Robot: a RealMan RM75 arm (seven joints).
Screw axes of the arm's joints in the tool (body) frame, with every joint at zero. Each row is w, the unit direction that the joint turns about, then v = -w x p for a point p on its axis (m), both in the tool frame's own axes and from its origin. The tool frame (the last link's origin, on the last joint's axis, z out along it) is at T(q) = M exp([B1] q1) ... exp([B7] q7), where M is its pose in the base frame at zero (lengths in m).
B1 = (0, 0, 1, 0, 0, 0)
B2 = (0, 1, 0, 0.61, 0, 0)
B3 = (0, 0, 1, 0, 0, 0)
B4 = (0, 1, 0, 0.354, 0, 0)
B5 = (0, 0, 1, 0, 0, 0)
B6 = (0, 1, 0, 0.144, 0, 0)
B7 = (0, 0, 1, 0, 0, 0)
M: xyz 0 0 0.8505 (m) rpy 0 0 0 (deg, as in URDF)
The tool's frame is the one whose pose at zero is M.
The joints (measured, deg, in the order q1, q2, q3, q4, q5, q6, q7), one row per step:
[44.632 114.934 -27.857 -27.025 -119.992 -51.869 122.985]
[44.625 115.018 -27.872 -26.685 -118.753 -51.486 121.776]
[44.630 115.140 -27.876 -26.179 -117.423 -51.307 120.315]
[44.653 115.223 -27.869 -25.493 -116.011 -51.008 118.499]
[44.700 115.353 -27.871 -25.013 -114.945 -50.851 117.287]
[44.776 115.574 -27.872 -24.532 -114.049 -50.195 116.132]
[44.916 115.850 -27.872 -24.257 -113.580 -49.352 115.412]
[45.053 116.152 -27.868 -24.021 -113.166 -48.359 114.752]
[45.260 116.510 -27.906 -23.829 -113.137 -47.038 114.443]
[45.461 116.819 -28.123 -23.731 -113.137 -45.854 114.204]
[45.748 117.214 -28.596 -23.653 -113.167 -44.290 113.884]
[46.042 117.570 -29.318 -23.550 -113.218 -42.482 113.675]
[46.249 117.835 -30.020 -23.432 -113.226 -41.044 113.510]
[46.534 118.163 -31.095 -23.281 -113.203 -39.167 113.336]
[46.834 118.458 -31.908 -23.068 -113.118 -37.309 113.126]
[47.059 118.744 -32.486 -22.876 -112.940 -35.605 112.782]
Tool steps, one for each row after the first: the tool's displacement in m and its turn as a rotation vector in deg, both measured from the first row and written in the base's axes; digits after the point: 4 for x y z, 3 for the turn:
[-0.0007 0.0006 -0.0005 0.667 0.161 0.397]
[-0.0018 0.0006 -0.0022 1.125 0.405 0.985]
[-0.0025 0.0007 -0.0041 1.639 0.445 1.632]
[-0.0036 0.0007 -0.0060 1.963 0.646 2.088]
[-0.0039 0.0009 -0.0084 2.429 0.574 2.207]
[-0.0043 0.0016 -0.0106 2.842 0.331 2.097]
[-0.0043 0.0023 -0.0128 3.310 0.012 1.854]
[-0.0041 0.0032 -0.0155 3.685 -0.521 1.317]
[-0.0042 0.0042 -0.0178 3.949 -1.151 0.949]
[-0.0047 0.0055 -0.0209 4.212 -2.166 0.609]
[-0.0050 0.0071 -0.0239 4.463 -3.410 0.178]
[-0.0051 0.0081 -0.0264 4.595 -4.456 -0.135]
[-0.0056 0.0095 -0.0298 4.721 -5.881 -0.455]
[-0.0059 0.0109 -0.0325 5.010 -7.119 -0.883]
[-0.0057 0.0120 -0.0346 5.412 -8.186 -1.332]

